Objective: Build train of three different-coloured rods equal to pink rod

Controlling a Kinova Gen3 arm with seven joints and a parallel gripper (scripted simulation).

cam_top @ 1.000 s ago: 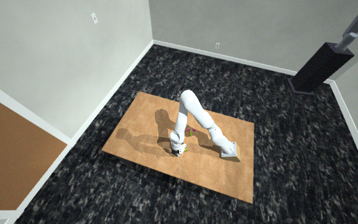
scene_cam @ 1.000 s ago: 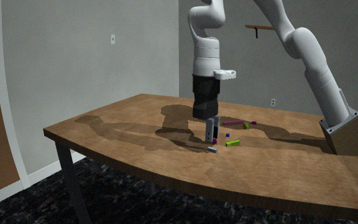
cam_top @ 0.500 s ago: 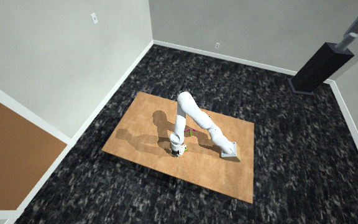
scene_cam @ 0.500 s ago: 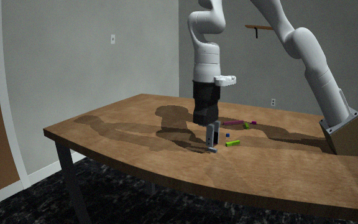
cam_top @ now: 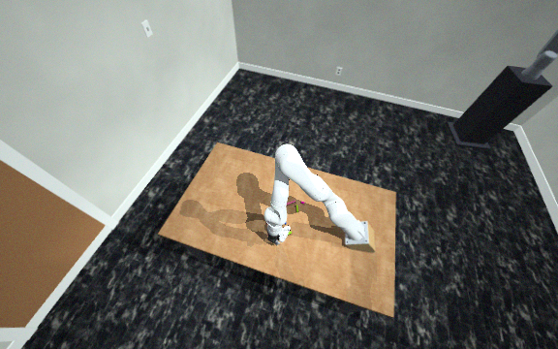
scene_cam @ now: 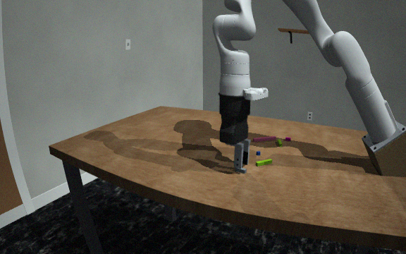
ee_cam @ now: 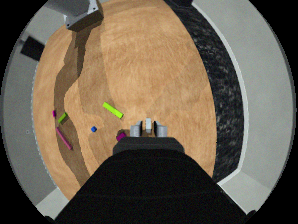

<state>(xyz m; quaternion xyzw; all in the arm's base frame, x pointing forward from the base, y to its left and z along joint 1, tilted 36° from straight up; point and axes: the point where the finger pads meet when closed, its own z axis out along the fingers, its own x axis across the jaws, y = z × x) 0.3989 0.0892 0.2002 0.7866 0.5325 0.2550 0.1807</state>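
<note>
My gripper is now 30 mm above the grey rod. From my hand the other things lie so: blue rod (30 mm behind, 130 mm to the right, 30 mm below); pink rod (40 mm behind, 270 mm to the right, 30 mm below).
</note>
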